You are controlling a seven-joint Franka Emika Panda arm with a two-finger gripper.
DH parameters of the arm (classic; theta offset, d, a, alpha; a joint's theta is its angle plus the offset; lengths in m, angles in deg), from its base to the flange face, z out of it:
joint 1: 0 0.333 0 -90
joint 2: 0 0 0 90
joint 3: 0 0.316 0.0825 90
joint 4: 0 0 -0.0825 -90
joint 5: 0 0.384 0 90
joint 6: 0 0 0.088 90
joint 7: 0 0.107 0 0
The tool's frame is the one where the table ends.
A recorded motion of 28 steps. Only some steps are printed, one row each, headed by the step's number.
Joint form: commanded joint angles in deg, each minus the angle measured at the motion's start. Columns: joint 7, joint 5, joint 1, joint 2, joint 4, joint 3, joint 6.
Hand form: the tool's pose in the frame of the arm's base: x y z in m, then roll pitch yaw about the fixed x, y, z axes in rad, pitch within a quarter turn. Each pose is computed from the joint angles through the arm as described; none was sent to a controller.
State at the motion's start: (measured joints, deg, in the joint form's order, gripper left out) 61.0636 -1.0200 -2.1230 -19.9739 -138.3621 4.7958 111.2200
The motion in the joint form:
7: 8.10 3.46 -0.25 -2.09 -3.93 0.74 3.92
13: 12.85 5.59 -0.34 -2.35 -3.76 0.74 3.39
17: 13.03 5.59 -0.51 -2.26 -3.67 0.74 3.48
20: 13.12 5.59 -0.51 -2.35 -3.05 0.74 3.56
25: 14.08 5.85 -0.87 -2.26 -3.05 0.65 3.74
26: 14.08 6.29 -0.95 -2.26 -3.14 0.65 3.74
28: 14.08 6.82 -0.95 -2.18 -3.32 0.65 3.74
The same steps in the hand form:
7: 0.4087 0.0254 0.4197 3.0576 0.0325 -1.1818
13: 0.4079 0.0271 0.4222 3.0621 0.0567 -1.2841
17: 0.4087 0.0259 0.4224 3.0634 0.0562 -1.2901
20: 0.4112 0.0262 0.4280 3.0767 0.0527 -1.2906
25: 0.4119 0.0232 0.4277 3.0785 0.0557 -1.3173
26: 0.4115 0.0230 0.4270 3.0785 0.0625 -1.3225
28: 0.4110 0.0235 0.4250 3.0760 0.0714 -1.3273

